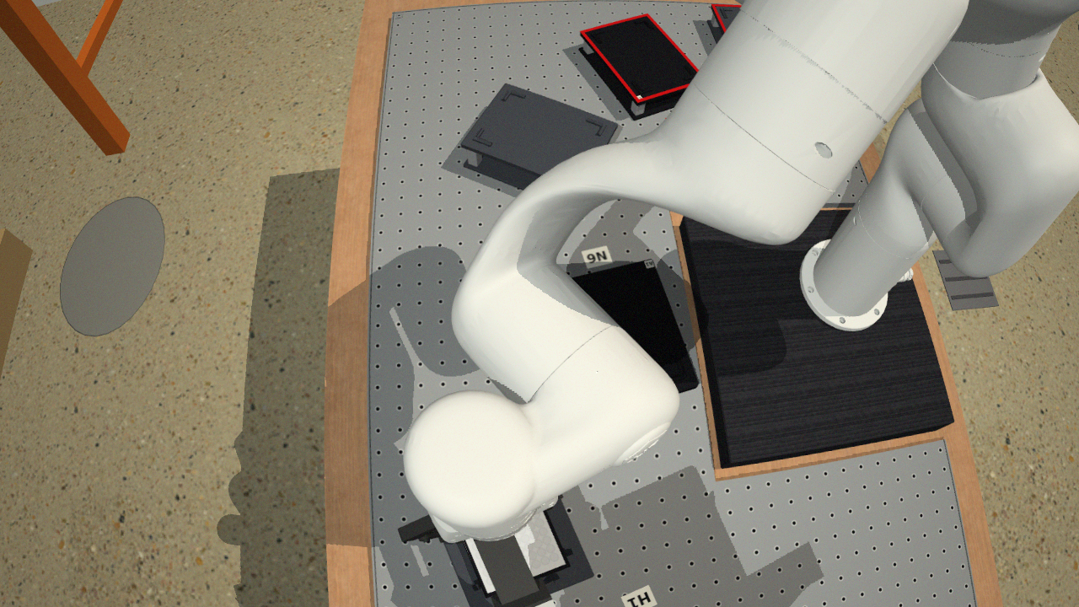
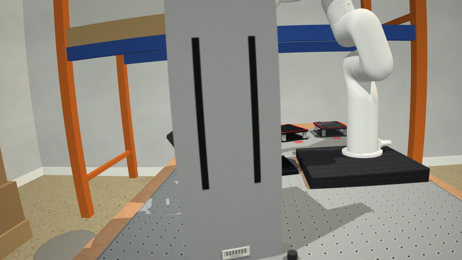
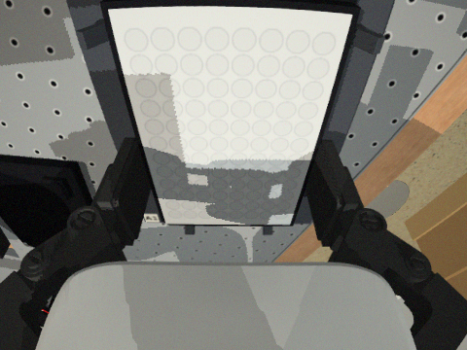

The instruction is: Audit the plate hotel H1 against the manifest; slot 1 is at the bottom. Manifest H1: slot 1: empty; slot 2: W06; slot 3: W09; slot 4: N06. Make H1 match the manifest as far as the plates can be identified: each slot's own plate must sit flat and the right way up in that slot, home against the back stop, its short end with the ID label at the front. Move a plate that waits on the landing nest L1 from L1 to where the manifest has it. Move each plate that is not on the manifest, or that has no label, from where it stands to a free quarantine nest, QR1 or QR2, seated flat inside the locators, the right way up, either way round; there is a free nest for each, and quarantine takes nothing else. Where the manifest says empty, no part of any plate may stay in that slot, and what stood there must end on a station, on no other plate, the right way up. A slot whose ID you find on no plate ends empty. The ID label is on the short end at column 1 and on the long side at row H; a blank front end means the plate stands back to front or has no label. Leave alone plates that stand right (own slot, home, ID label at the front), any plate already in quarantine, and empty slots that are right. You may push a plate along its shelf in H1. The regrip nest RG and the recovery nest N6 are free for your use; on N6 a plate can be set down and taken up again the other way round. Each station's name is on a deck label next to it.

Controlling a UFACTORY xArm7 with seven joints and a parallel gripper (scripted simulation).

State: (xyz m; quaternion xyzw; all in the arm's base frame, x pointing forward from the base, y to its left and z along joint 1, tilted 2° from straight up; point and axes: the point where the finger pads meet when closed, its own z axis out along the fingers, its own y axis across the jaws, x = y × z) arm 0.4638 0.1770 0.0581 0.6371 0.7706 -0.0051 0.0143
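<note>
The white well plate lies 1 cm to the left of my hand and 1 cm below it. The rest, counted from my hand: recovery nest N6: 18 cm to the right, 17 cm behind, 7 cm below; H1 deck label: 12 cm to the left, 12 cm behind, 8 cm below; regrip nest RG: 2 cm below, 1 cm to the left.
</note>
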